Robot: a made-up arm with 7 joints. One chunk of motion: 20 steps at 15 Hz.
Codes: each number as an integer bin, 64 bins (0 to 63) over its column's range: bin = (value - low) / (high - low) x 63, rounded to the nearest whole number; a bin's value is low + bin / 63 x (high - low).
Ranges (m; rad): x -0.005..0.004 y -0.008..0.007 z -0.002..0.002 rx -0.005..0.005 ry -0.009..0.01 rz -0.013..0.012
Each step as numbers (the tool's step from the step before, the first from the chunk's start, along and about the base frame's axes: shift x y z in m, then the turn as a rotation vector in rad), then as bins.
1 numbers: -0.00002 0.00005 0.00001 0.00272 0.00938 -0.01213
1 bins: 35 34 32 49 61 2
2 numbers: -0.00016 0.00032 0.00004 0.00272 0.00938 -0.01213
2 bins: 34 35 32 49 61 2
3 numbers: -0.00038 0.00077 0.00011 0.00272 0.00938 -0.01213
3 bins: 32 37 33 49 61 2
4 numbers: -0.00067 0.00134 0.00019 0.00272 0.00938 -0.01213
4 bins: 30 39 34 49 61 2
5 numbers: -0.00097 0.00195 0.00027 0.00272 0.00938 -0.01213
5 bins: 28 42 36 49 61 2
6 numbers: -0.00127 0.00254 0.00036 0.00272 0.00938 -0.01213
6 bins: 26 44 37 49 61 2
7 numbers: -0.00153 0.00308 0.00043 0.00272 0.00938 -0.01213
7 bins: 24 47 38 49 61 2
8 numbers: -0.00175 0.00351 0.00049 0.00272 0.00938 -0.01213
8 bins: 23 48 39 49 61 2
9 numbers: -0.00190 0.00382 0.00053 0.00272 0.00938 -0.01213
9 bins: 22 50 40 49 61 2
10 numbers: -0.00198 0.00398 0.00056 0.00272 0.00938 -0.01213
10 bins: 21 50 40 49 61 2
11 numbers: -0.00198 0.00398 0.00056 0.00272 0.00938 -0.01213
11 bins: 21 50 40 49 61 2
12 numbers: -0.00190 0.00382 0.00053 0.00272 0.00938 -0.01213
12 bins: 22 50 40 49 61 2
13 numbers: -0.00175 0.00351 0.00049 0.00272 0.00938 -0.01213
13 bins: 23 48 39 49 61 2
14 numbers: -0.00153 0.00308 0.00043 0.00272 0.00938 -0.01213
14 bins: 24 47 38 49 61 2
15 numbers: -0.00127 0.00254 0.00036 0.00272 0.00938 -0.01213
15 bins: 26 44 37 49 61 2
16 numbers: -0.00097 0.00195 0.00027 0.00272 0.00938 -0.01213
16 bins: 28 42 36 49 61 2
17 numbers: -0.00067 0.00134 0.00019 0.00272 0.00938 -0.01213
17 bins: 30 39 34 49 61 2
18 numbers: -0.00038 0.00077 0.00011 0.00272 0.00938 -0.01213
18 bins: 32 37 33 49 61 2
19 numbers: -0.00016 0.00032 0.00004 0.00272 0.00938 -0.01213
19 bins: 34 35 32 49 61 2
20 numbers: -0.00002 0.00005 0.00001 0.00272 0.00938 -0.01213
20 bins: 35 34 32 49 61 2
